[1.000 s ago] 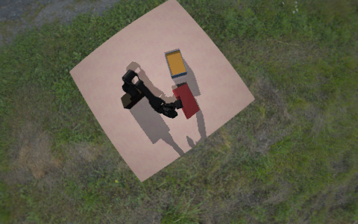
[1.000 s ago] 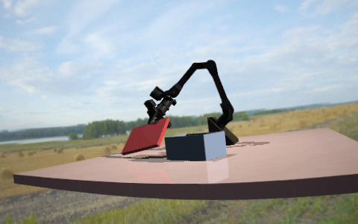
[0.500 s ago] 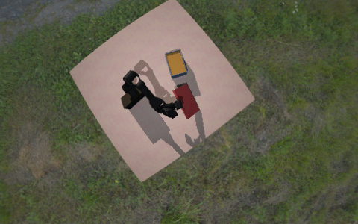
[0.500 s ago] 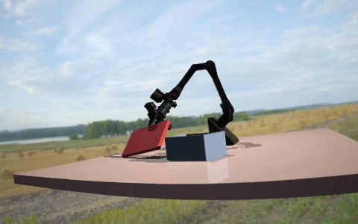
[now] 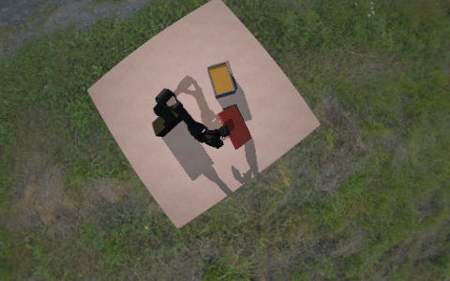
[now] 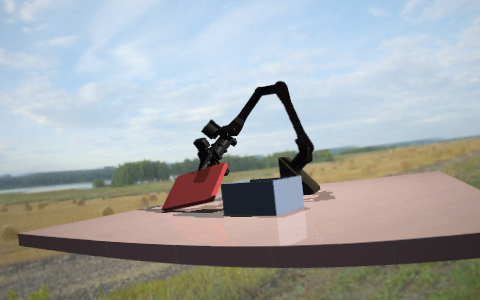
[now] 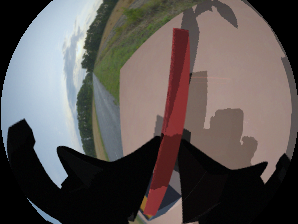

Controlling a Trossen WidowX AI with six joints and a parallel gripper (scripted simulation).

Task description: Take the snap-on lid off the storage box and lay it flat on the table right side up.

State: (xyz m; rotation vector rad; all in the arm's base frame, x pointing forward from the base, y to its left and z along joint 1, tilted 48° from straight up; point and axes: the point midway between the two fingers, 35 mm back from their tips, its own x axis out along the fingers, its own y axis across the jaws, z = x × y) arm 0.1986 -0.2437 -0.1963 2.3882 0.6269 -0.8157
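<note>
Now: gripper tip 60 mm short of the lid, 50 mm above it and 10 mm to the left of it. Also, from my gripper tip: storage box 300 mm to the left, 200 mm ahead, 90 mm below.
</note>
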